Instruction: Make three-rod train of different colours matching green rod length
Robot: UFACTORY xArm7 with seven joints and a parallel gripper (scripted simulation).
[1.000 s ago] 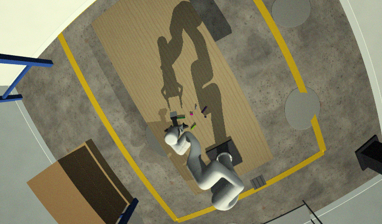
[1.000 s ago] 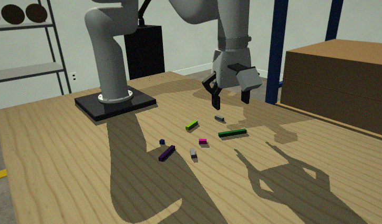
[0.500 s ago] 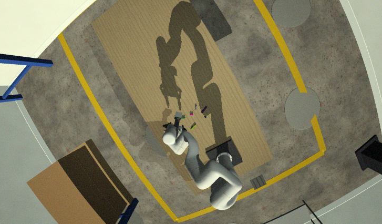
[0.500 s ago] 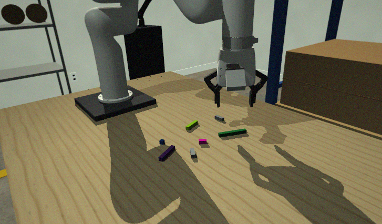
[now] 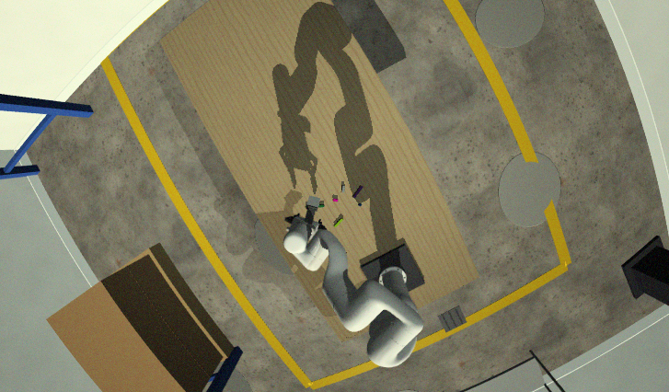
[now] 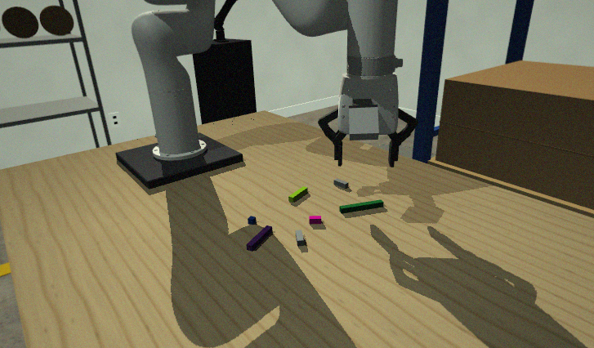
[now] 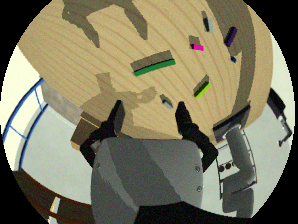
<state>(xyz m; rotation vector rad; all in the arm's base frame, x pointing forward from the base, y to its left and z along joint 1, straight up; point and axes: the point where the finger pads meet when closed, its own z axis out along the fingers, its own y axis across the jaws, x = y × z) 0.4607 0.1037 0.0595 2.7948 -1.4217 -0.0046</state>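
Now: the blue rod 200 mm to the right of my hand, 90 mm behind it and 70 mm below it. From my hand the other things lie so: lime rod (100 mm behind, 70 mm to the right, 70 mm below); magenta rod (130 mm to the right, 70 mm below, 10 mm behind); green rod (70 mm below, 40 mm to the right, 20 mm ahead).
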